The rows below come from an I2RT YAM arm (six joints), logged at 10 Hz.
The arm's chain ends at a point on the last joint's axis. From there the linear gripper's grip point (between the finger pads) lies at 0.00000 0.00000 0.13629 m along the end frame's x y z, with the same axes.
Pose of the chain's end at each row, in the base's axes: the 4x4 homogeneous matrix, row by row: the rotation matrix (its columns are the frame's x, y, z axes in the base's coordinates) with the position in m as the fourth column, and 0 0 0 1 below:
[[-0.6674 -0.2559 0.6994 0.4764], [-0.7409 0.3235 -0.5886 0.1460], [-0.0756 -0.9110 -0.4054 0.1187], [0 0 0 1]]
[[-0.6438 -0.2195 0.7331 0.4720], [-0.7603 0.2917 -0.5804 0.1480], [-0.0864 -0.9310 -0.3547 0.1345], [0 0 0 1]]
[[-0.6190 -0.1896 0.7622 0.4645], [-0.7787 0.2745 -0.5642 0.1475], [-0.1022 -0.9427 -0.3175 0.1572], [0 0 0 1]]
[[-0.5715 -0.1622 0.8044 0.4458], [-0.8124 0.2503 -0.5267 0.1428], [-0.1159 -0.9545 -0.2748 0.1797], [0 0 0 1]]
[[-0.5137 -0.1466 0.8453 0.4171], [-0.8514 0.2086 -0.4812 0.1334], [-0.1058 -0.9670 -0.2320 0.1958], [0 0 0 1]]
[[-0.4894 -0.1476 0.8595 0.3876], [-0.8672 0.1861 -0.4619 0.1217], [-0.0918 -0.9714 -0.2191 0.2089], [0 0 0 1]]
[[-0.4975 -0.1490 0.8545 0.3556], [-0.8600 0.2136 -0.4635 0.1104], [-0.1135 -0.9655 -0.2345 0.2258], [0 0 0 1]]
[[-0.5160 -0.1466 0.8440 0.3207], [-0.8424 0.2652 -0.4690 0.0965], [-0.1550 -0.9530 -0.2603 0.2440], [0 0 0 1]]
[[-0.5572 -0.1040 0.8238 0.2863], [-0.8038 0.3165 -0.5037 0.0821], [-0.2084 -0.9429 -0.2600 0.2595], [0 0 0 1]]
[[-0.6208 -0.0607 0.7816 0.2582], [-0.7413 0.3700 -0.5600 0.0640], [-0.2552 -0.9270 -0.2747 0.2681], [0 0 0 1]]
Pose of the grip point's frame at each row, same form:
[[-0.6674 -0.2559 0.6994 0.5717], [-0.7409 0.3235 -0.5886 0.0658], [-0.0756 -0.9110 -0.4054 0.0634], [0 0 0 1]]
[[-0.6438 -0.2195 0.7331 0.5719], [-0.7603 0.2917 -0.5804 0.0689], [-0.0864 -0.9310 -0.3547 0.0862], [0 0 0 1]]
[[-0.6190 -0.1896 0.7622 0.5684], [-0.7787 0.2745 -0.5642 0.0706], [-0.1022 -0.9427 -0.3175 0.1139], [0 0 0 1]]
[[-0.5715 -0.1622 0.8044 0.5554], [-0.8124 0.2503 -0.5267 0.0710], [-0.1159 -0.9545 -0.2748 0.1422], [0 0 0 1]]
[[-0.5137 -0.1466 0.8453 0.5323], [-0.8514 0.2086 -0.4812 0.0678], [-0.1058 -0.9670 -0.2320 0.1642], [0 0 0 1]]
[[-0.4894 -0.1476 0.8595 0.5047], [-0.8672 0.1861 -0.4619 0.0587], [-0.0918 -0.9714 -0.2191 0.1790], [0 0 0 1]]
[[-0.4975 -0.1490 0.8545 0.4721], [-0.8600 0.2136 -0.4635 0.0472], [-0.1135 -0.9655 -0.2345 0.1938], [0 0 0 1]]
[[-0.5160 -0.1466 0.8440 0.4357], [-0.8424 0.2652 -0.4690 0.0326], [-0.1550 -0.9530 -0.2603 0.2085], [0 0 0 1]]
[[-0.5572 -0.1040 0.8238 0.3986], [-0.8038 0.3165 -0.5037 0.0135], [-0.2084 -0.9429 -0.2600 0.2241], [0 0 0 1]]
[[-0.6208 -0.0607 0.7816 0.3647], [-0.7413 0.3700 -0.5600 -0.0123], [-0.2552 -0.9270 -0.2747 0.2307], [0 0 0 1]]

